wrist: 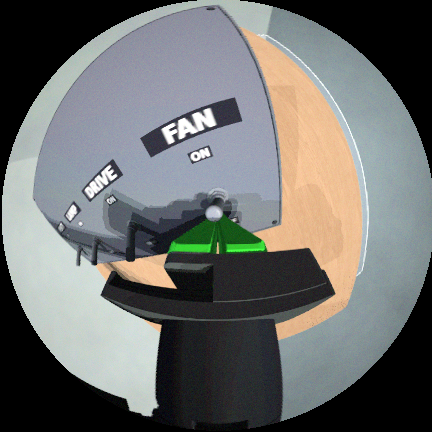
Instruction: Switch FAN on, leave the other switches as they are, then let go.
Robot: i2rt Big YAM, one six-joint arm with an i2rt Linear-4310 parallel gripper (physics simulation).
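Frame: origin at the arm's base, x right, y ahead, z up, level; metres.
Where they show: gripper, fingertip midpoint: (217, 214).
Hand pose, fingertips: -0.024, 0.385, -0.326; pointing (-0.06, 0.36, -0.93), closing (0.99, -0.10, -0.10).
Each offset is from my fingertips to the top centre of the thing, as dx, dy, dz. "*": to the spot under its first point. Level surfaces: height alone.
The FAN switch lever {* +0.004, +0.014, +0.047} (214, 212) is a grey toggle with a round tip, below the FAN label {-0.012, +0.081, +0.036} (191, 127) and its ON mark {* -0.006, +0.058, +0.019} (200, 154). It looks foreshortened, pointing out from the panel towards the camera, its tip a little below its base. My gripper (217, 214) is shut and empty. Its green fingertips are right at the underside of the lever's tip and seem to touch it. The mark below the lever is mostly hidden. The DRIVE lever {* -0.106, -0.023, +0.019} (131, 242) points down, left of my fingers.
The grey switch panel (150, 85) fills the upper left. Two more levers (95, 251) (78, 255) at its far left also point down; one of their labels reads LAMP {* -0.239, +0.030, +0.031} (72, 212). A wooden table top {dz -0.097} (320, 160) lies behind and to the right of the panel.
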